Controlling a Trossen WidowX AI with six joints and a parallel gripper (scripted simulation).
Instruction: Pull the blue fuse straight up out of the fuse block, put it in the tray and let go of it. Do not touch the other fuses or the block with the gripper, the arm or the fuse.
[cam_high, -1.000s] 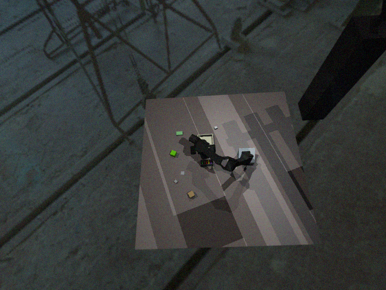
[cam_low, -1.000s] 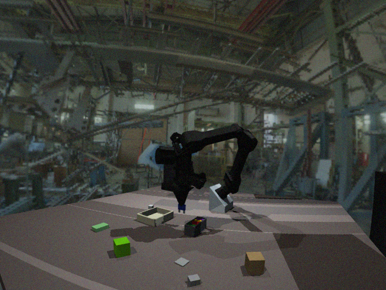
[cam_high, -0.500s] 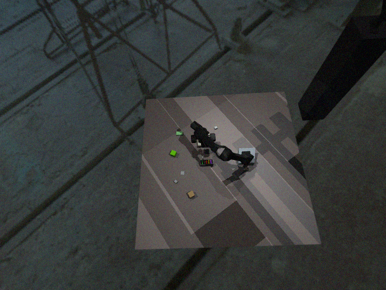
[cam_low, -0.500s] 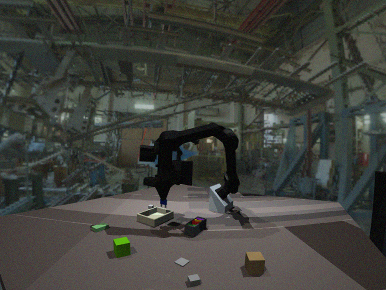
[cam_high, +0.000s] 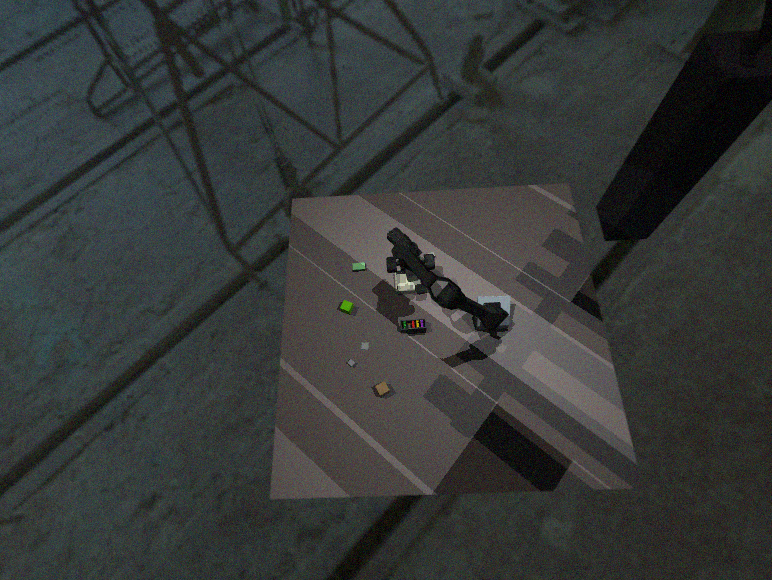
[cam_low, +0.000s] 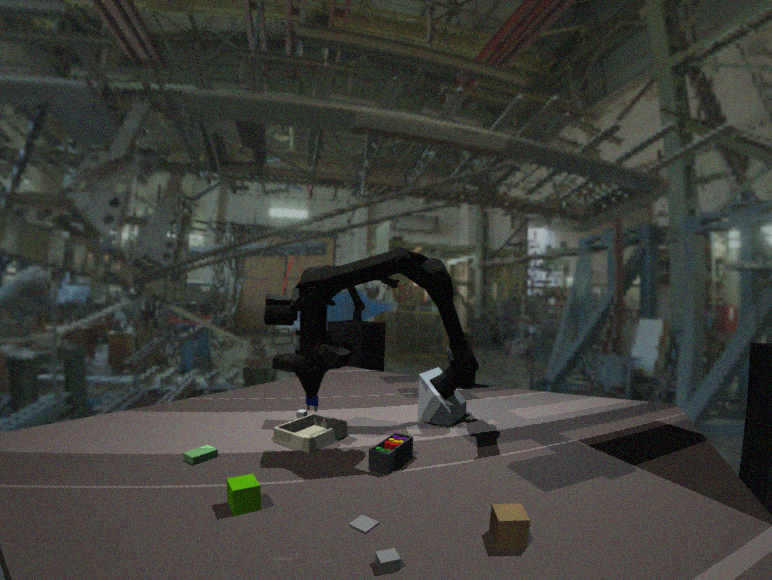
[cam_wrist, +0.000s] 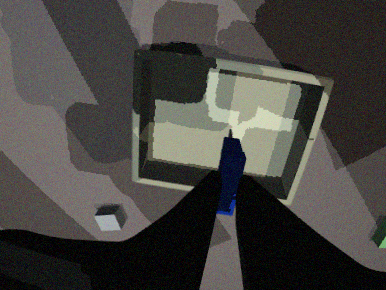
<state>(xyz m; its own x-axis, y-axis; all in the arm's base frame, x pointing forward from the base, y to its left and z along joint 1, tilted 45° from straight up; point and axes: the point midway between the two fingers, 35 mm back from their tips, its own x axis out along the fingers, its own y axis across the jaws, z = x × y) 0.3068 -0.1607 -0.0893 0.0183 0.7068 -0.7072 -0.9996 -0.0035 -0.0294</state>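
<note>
My gripper tip is now 9 cm above the tray. Round my gripper tip: blue fuse 1 cm below; bright green cube 27 cm ahead, 11 cm to the left, 7 cm below; flat green block 22 cm ahead, 9 cm to the right, 9 cm below.
</note>
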